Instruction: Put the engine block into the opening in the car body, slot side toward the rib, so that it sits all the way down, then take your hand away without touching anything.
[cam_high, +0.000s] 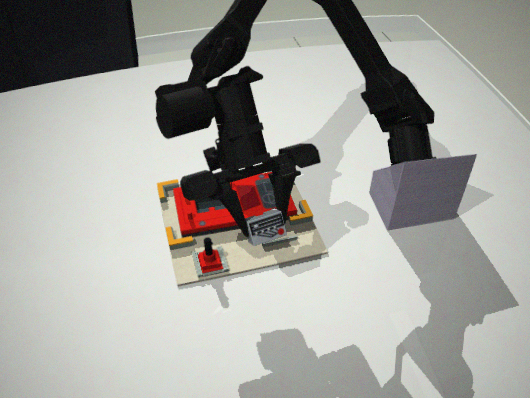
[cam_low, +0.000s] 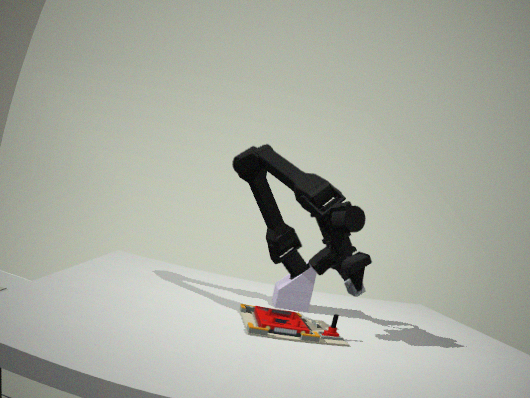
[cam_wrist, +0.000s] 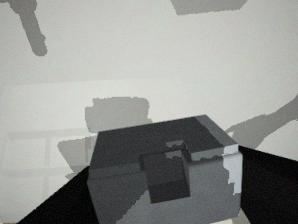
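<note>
The black peg lies 9 cm below my gripper tip, 8 cm ahead of it and 4 cm to the right of it. Also, from my gripper tip: engine block: 1 cm to the right, 1 cm above; beige baseplate: 15 cm to the right, 11 cm below, 4 cm ahead.
</note>
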